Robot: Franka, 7 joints.
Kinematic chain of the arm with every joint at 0, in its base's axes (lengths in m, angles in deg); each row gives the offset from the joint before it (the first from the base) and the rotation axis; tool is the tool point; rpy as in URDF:
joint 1: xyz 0 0 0.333 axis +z
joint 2: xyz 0 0 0 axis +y
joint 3: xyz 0 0 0.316 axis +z
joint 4: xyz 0.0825 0 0 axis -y
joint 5: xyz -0.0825 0 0.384 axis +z
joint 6: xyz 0 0 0 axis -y
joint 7: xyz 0.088 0 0 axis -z
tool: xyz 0 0 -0.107 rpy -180 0 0
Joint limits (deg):
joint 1: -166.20..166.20
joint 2: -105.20..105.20
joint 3: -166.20..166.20
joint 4: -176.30..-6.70
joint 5: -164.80..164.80
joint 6: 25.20..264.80
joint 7: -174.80..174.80
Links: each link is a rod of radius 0.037 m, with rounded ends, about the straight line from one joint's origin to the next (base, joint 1, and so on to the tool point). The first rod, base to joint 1, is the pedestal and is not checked.
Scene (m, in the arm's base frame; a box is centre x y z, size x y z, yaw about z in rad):
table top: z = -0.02
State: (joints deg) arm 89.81 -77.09 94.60 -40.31 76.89 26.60 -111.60
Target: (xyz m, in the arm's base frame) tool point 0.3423 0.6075 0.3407
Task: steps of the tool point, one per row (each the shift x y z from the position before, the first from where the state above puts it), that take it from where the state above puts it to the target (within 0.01 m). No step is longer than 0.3 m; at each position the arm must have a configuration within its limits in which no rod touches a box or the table.
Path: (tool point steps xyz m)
1: -0.1007 0.0696 0.1803
2: -0.0715 0.1386 0.1668
3: -0.0231 0.1945 0.1331
4: 0.0374 0.2269 0.0810
5: 0.0993 0.2279 0.0157
6: 0.1498 0.1961 -0.0555
7: 0.1779 0.1362 -0.1225
8: 0.1757 0.0582 -0.1765
9: 0.1423 -0.0238 -0.2093

